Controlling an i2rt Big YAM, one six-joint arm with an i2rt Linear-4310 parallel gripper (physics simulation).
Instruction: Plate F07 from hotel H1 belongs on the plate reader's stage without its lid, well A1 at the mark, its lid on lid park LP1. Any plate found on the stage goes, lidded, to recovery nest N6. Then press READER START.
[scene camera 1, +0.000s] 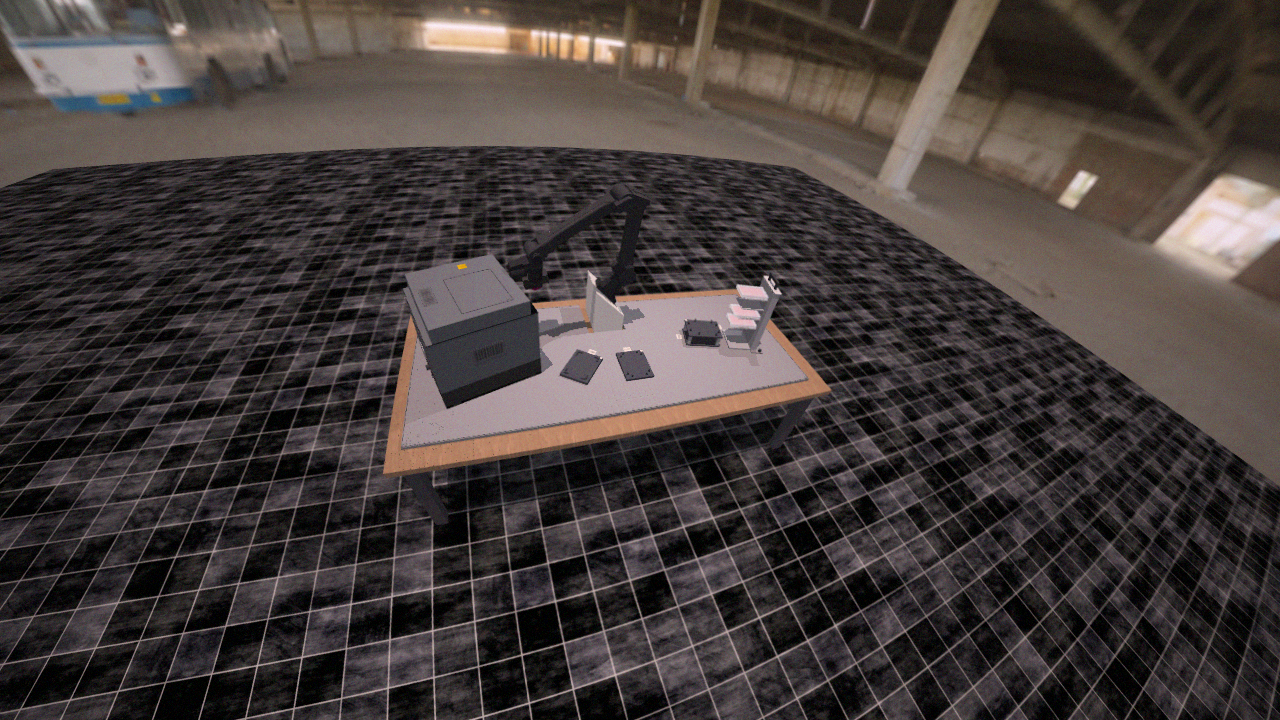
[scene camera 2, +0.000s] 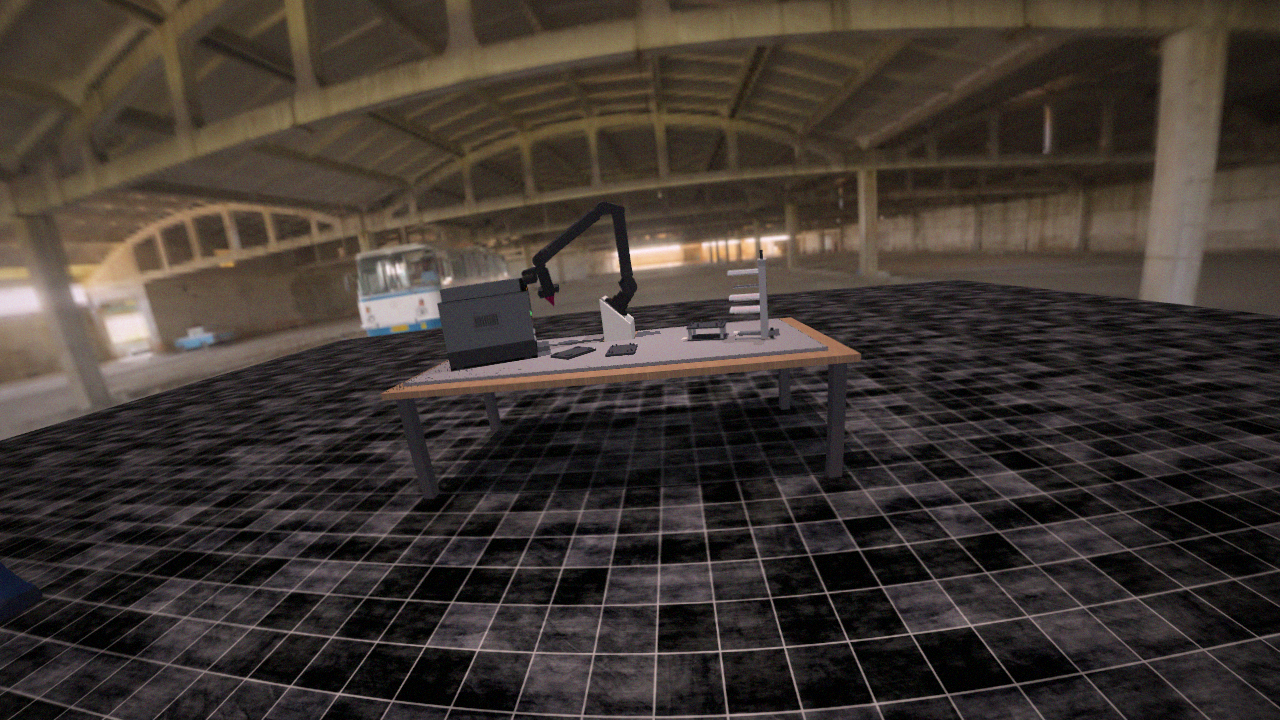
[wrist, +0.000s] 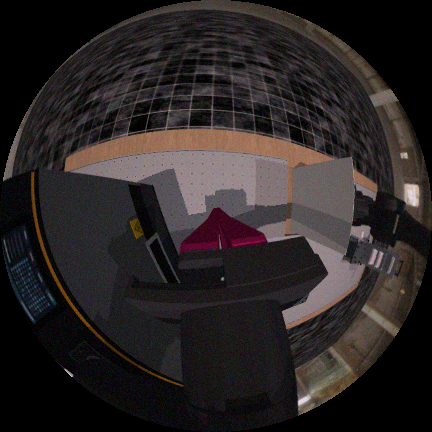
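Seen in the pictures: gripper, between the fingertips: (scene camera 1: 534, 289) (scene camera 2: 553, 305) (wrist: 216, 212); arm's base, origin of its link: (scene camera 1: 604, 292) (scene camera 2: 615, 307) (wrist: 344, 206).
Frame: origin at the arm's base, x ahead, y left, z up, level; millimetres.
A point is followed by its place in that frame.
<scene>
My gripper (scene camera 2: 550, 300) @(x 56, y -307, z 48 mm) (wrist: 216, 212) @(x 56, y -307, z 48 mm) is shut and empty, its magenta fingertips together. It hangs above the table beside the plate reader's front; in scene camera 1 the reader mostly hides it. The grey plate reader (scene camera 1: 490, 347) @(x 445, y -443, z 65 mm) (scene camera 2: 487, 324) @(x 448, y -448, z 30 mm) (wrist: 85, 225) @(x 78, y -425, z 100 mm) stands at the table's left. In the wrist view, a light-framed dark part (wrist: 163, 258) @(x 167, y -379, z -48 mm) juts from its front, near my fingers; no plate can be made out there. The plate hotel (scene camera 1: 765, 320) @(x 248, y 697, z 33 mm) (scene camera 2: 763, 300) @(x 248, y 700, z 13 mm) at the right holds several pale plates; their labels are unreadable. READER START cannot be told among the reader's dim controls.
Two low dark holders (scene camera 1: 581, 367) @(x 348, y -121, z -136 mm) (scene camera 1: 635, 364) @(x 336, y 105, z -138 mm) lie mid-table, and a raised dark stand (scene camera 1: 701, 334) @(x 201, y 431, z -88 mm) (scene camera 2: 706, 331) @(x -11, y 441, z -152 mm) is left of the hotel. A pale upright panel (scene camera 1: 605, 308) @(x 92, y -3, z -26 mm) (scene camera 2: 617, 324) @(x 88, y 25, z -71 mm) (wrist: 320, 200) @(x 1, y -61, z -38 mm) stands by the arm base. The table (scene camera 1: 626, 431) @(x 657, y 21, z -160 mm) (scene camera 2: 626, 379) @(x 637, y 195, z -180 mm) has a wooden rim.
</scene>
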